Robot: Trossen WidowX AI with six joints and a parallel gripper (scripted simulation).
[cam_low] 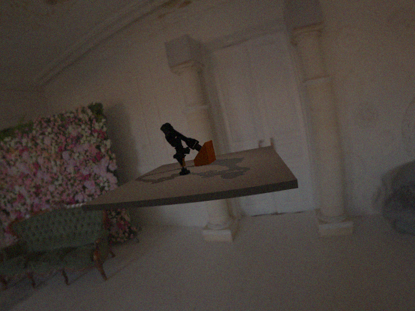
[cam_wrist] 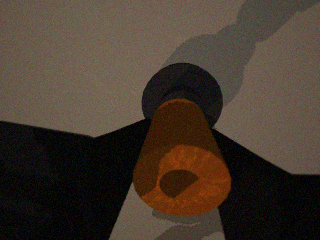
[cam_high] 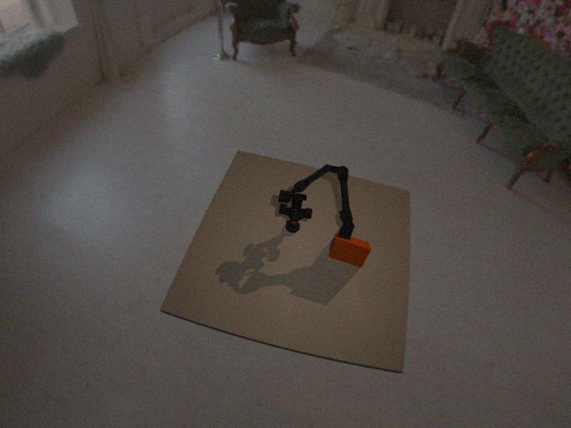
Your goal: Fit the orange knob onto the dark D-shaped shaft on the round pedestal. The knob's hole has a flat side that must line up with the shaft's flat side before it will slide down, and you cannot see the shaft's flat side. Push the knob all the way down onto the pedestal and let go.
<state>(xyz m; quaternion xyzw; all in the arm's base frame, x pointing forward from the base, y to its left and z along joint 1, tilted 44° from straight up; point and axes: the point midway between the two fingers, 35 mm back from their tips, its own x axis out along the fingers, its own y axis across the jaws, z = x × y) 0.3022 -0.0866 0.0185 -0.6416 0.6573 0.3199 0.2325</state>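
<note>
The orange knob lies 20 mm above my gripper tip. Also, from my gripper tip: dark round pedestal: 40 mm below.
</note>
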